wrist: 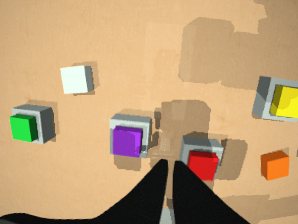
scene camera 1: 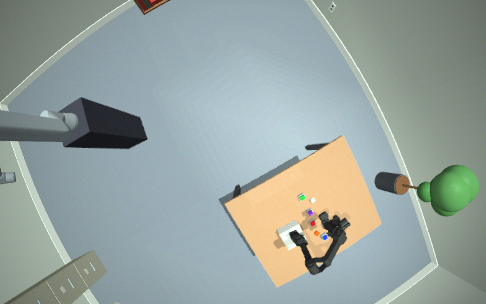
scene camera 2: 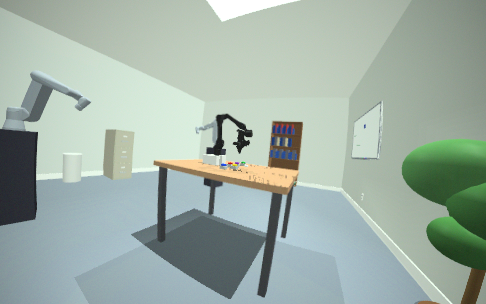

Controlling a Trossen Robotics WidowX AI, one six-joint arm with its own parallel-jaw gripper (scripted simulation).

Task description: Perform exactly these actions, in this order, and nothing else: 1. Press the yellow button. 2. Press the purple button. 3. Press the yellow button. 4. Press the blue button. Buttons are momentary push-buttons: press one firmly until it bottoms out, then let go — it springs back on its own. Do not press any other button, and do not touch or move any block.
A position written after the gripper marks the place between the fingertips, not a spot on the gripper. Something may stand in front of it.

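Note:
Gripper (wrist: 170, 166) shut, holding nothing. Also present: a purple button (wrist: 126, 141), a red button (wrist: 203, 164), a white block (wrist: 75, 79) and an orange block (wrist: 271, 163).

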